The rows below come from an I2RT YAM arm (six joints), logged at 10 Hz.
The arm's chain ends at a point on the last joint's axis. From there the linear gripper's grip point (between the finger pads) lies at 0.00 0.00 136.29 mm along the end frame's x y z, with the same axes.
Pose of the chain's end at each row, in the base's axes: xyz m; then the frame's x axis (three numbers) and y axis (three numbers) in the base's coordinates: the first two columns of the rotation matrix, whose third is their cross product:
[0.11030 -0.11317 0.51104 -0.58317 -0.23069 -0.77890 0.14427 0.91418 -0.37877]
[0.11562 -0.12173 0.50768 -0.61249 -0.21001 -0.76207 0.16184 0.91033 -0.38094]
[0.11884 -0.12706 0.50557 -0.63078 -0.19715 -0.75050 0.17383 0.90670 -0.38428]
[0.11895 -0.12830 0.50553 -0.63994 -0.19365 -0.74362 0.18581 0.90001 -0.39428]
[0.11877 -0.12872 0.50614 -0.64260 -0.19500 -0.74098 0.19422 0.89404 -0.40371]
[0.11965 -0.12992 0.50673 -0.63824 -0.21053 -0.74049 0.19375 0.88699 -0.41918]
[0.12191 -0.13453 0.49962 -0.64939 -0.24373 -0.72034 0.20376 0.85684 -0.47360]
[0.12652 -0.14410 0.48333 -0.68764 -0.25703 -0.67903 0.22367 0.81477 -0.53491]
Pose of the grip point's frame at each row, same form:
[0.21925 -0.15859 0.44292 -0.58317 -0.23069 -0.77890 0.14427 0.91418 -0.37877]
[0.22107 -0.17034 0.43632 -0.61249 -0.21001 -0.76207 0.16184 0.91033 -0.38094]
[0.22191 -0.17788 0.43229 -0.63078 -0.19715 -0.75050 0.17383 0.90670 -0.38428]
[0.22057 -0.18152 0.43194 -0.63994 -0.19365 -0.74362 0.18581 0.90001 -0.39428]
[0.21979 -0.18369 0.43300 -0.64260 -0.19500 -0.74098 0.19422 0.89404 -0.40371]
[0.22119 -0.18594 0.43513 -0.63824 -0.21053 -0.74049 0.19375 0.88699 -0.41918]
[0.22176 -0.19645 0.43055 -0.64939 -0.24373 -0.72034 0.20376 0.85684 -0.47360]
[0.22066 -0.21493 0.41481 -0.68764 -0.25703 -0.67903 0.22367 0.81477 -0.53491]

